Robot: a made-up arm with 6 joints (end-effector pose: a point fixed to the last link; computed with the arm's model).
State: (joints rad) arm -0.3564 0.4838 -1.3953 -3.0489 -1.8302 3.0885
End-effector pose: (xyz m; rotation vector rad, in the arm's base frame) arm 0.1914 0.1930 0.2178 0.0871 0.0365 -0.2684
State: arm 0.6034 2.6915 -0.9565 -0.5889 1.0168 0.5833
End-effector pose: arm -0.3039 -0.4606 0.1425 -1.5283 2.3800 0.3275
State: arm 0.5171 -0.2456 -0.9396 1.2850 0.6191 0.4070
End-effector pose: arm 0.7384 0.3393 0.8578 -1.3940 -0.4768 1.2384
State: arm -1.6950 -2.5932 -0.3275 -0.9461 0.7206 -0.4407
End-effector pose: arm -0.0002 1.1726 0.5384 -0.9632 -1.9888 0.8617
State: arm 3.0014 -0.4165 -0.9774 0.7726 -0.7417 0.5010
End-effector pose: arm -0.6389 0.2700 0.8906 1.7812 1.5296 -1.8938
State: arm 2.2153 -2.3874 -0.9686 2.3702 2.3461 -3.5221
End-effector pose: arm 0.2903 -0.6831 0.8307 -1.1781 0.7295 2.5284
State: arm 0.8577 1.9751 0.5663 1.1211 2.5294 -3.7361
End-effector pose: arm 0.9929 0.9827 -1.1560 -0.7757 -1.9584 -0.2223
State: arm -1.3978 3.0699 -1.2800 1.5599 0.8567 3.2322
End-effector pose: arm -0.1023 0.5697 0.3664 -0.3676 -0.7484 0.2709
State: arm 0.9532 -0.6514 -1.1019 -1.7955 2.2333 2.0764
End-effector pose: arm 0.1408 0.2940 0.5133 -0.9149 0.5624 -1.2417
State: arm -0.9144 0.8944 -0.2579 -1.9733 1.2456 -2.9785
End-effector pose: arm 0.7522 -0.8168 -0.1118 -0.4688 2.5905 -0.2174
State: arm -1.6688 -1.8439 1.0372 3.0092 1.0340 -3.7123
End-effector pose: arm 0.4592 2.1514 0.3909 -1.0550 -1.4110 -0.5628
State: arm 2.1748 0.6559 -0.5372 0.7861 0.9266 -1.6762
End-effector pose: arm -0.5669 1.1310 0.2047 -0.0947 1.7732 1.9977
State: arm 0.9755 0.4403 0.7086 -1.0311 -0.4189 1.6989
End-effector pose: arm 1.0365 1.3026 1.4772 -0.5847 -0.5126 1.2553
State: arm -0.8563 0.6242 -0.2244 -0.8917 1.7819 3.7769
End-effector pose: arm 0.7111 -1.0582 0.2456 1.3956 -2.2101 0.4671
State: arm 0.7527 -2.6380 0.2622 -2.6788 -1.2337 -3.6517
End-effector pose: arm -1.3526 -0.9620 -0.1374 -0.1838 2.2971 0.2591
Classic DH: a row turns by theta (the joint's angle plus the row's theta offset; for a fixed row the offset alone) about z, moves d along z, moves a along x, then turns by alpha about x. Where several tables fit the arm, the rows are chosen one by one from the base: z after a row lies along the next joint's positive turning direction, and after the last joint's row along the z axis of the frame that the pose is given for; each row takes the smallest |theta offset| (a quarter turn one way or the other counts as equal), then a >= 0, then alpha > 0; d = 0 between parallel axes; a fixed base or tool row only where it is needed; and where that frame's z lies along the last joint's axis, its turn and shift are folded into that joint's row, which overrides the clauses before.
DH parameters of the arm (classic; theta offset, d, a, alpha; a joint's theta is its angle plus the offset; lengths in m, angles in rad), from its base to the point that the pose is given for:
joint 1: 0 0.4031 0 -1.5708
joint 2: -1.5708 0 1.0655 3.1416
joint 3: 0 0 0 -1.5708
joint 4: 0 -1.1917 0 1.5708
joint 5: 0 0.2487 0 -1.5708
joint 6: 1.5708 0 0 1.5708
tool (fixed): -1.5708 0 0 0

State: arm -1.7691 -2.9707 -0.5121 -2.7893 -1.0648 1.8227
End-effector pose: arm 0.4360 0.9848 0.1718 -2.0331 -0.9257 0.9579
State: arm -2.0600 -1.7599 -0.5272 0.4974 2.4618 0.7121
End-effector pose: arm 0.1657 0.7764 1.3664 2.2020 1.0284 -0.4550
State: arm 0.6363 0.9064 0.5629 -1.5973 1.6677 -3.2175
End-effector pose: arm 1.5059 1.1208 0.4246 -1.6564 0.9361 -0.7234
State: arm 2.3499 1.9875 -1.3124 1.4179 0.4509 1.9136
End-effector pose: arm 0.1964 -0.1450 -0.0830 -0.1660 0.0183 -1.2409
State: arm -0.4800 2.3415 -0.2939 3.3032 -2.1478 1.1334
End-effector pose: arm -0.1503 0.3550 -0.8820 2.1738 -0.0778 -0.7037
